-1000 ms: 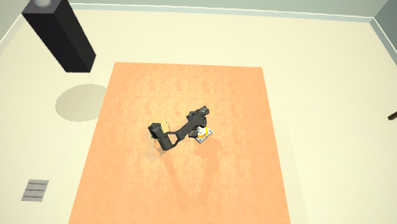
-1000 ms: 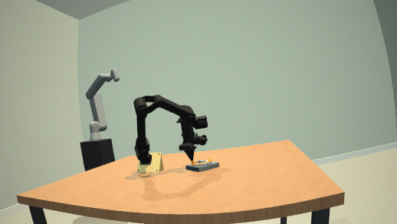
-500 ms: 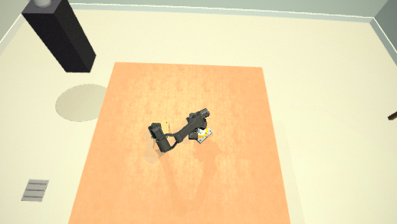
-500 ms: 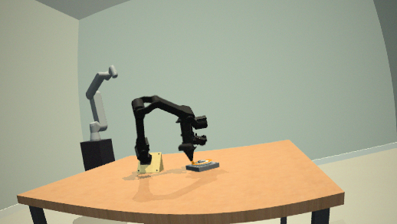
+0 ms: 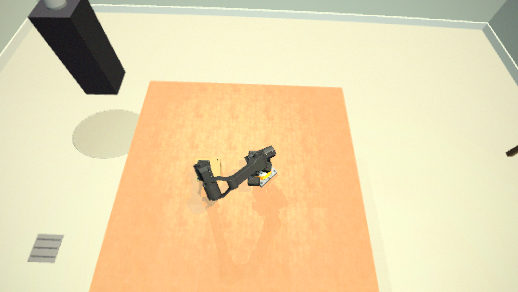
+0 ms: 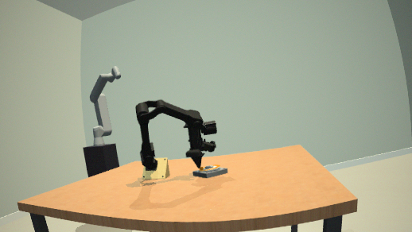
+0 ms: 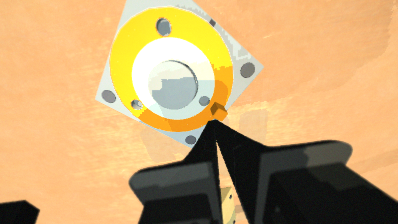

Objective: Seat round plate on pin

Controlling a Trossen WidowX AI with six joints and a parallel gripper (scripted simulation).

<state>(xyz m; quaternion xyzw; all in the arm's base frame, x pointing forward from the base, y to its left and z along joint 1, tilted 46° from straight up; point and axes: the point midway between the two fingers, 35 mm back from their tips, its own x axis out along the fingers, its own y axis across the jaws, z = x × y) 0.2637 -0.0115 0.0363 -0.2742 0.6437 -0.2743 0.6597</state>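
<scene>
Right now the square grey base is 40 mm ahead of my gripper tip, 30 mm to the left of it and 20 mm below it.
</scene>
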